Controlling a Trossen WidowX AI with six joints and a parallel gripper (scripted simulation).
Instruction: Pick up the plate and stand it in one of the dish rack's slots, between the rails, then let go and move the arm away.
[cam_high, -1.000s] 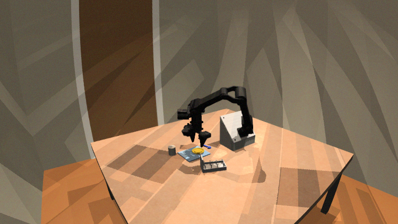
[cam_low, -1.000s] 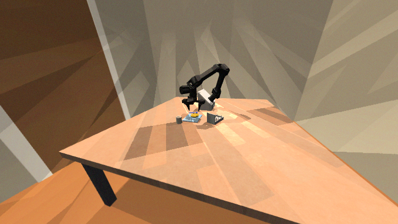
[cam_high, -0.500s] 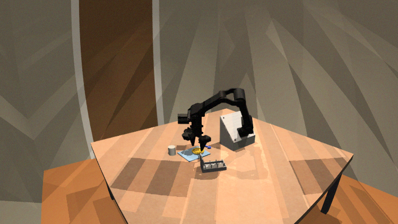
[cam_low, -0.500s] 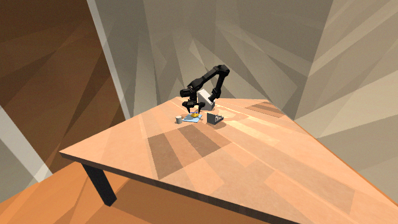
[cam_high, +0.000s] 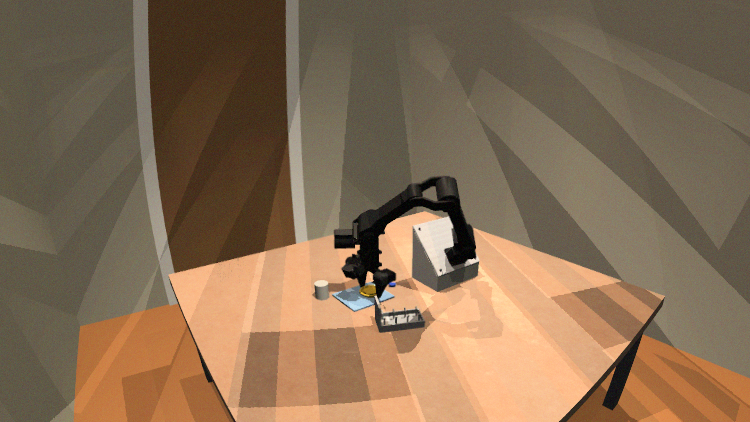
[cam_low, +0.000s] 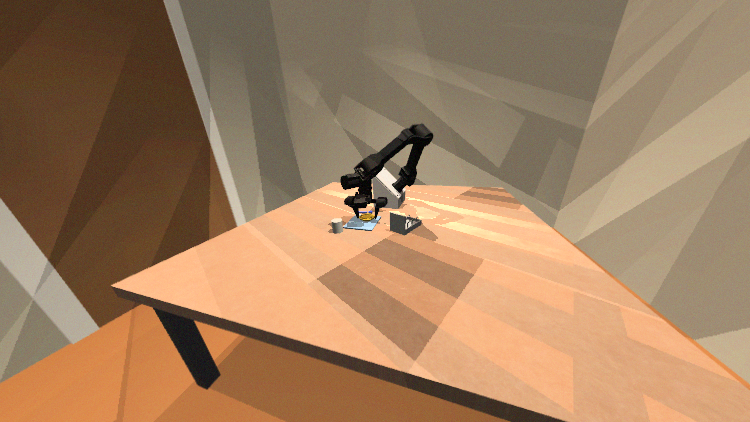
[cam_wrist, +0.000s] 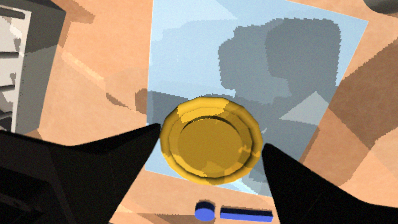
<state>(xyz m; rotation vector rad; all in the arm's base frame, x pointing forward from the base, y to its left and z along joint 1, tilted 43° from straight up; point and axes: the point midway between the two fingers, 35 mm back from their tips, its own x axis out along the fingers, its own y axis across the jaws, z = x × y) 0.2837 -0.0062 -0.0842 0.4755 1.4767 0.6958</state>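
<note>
The light blue mat is 20 mm ahead of my gripper tip, 10 mm to the right of it and 10 mm below it. From my gripper tip the other things lie so: yellow plate 10 mm above; blue spoon 90 mm behind, 40 mm to the right, 10 mm below; cup 130 mm ahead, 70 mm to the right, 10 mm above.
</note>
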